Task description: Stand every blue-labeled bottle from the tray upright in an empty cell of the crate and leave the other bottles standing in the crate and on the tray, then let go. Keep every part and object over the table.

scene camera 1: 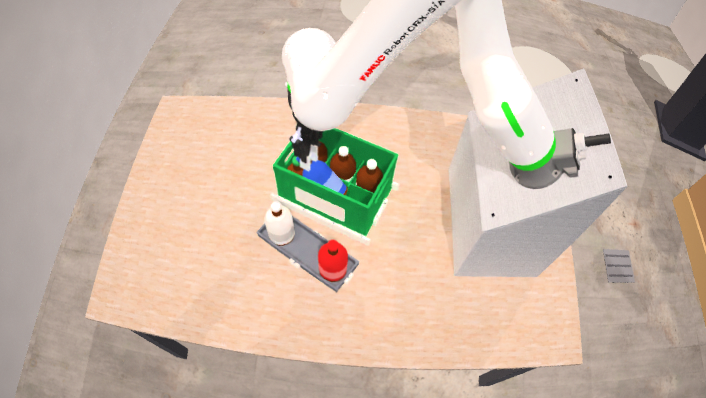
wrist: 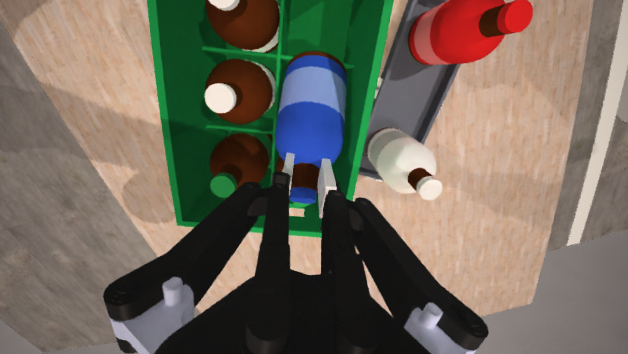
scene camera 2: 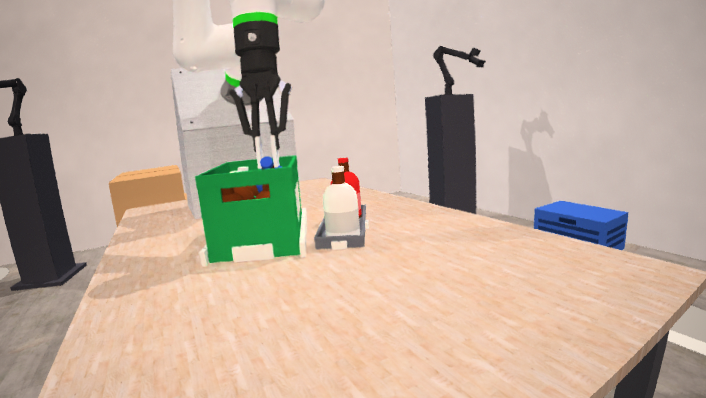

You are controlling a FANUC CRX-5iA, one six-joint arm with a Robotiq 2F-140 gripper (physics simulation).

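Places are measured from the arm's base along level axes (x right, y down, z ahead), in metres.
Pixels of known places: gripper, fingertip midpoint: (scene camera 1: 308, 163) (wrist: 306, 168) (scene camera 2: 269, 167); arm's base, origin of the base link: (scene camera 1: 539, 160).
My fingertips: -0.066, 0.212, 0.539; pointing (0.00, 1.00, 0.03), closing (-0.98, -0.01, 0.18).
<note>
For each thing: its top centre in the pictures, then the offset to it from my fingertips, as dx, dy, dz. "pt": a spot on its surface instead.
- green crate, middle of its top: (wrist: 350, 94) (scene camera 2: 285, 160) (scene camera 1: 328, 182) -0.039, -0.005, -0.070
- white bottle, middle of its top: (wrist: 431, 190) (scene camera 2: 337, 166) (scene camera 1: 275, 205) -0.140, +0.011, +0.033
- red bottle, middle of its top: (wrist: 519, 15) (scene camera 1: 333, 244) (scene camera 2: 343, 158) -0.188, +0.011, -0.137
- grey tray, surface spot: (wrist: 410, 100) (scene camera 1: 304, 251) pt -0.168, +0.165, -0.047
- empty crate cell, surface spot: (wrist: 320, 27) pt -0.023, +0.163, -0.147
The blue-labeled bottle (scene camera 1: 322, 176) (scene camera 2: 266, 162) (wrist: 311, 125) leans steeply inside the green crate (scene camera 1: 360, 219) (scene camera 2: 250, 225) (wrist: 172, 175), its neck toward the crate's end wall. My gripper (scene camera 1: 308, 162) (scene camera 2: 267, 164) (wrist: 306, 168) is shut on its brown neck, below the blue cap. White-capped brown bottles (wrist: 250, 27) (wrist: 250, 100) and a green-capped one (wrist: 242, 155) stand in the other row. Another brown bottle is mostly hidden under the blue one's neck. The white bottle (scene camera 1: 280, 227) (scene camera 2: 341, 210) (wrist: 400, 157) and red bottle (scene camera 1: 332, 260) (scene camera 2: 352, 182) (wrist: 452, 32) stand on the grey tray (scene camera 1: 302, 245) (wrist: 410, 100).
An empty crate cell (wrist: 320, 27) lies beyond the blue bottle's base. Pale brackets edge the crate's foot. The tray stands close beside the crate's long wall. The robot's pedestal (scene camera 1: 500, 250) stands at the table's right in the first scene view.
</note>
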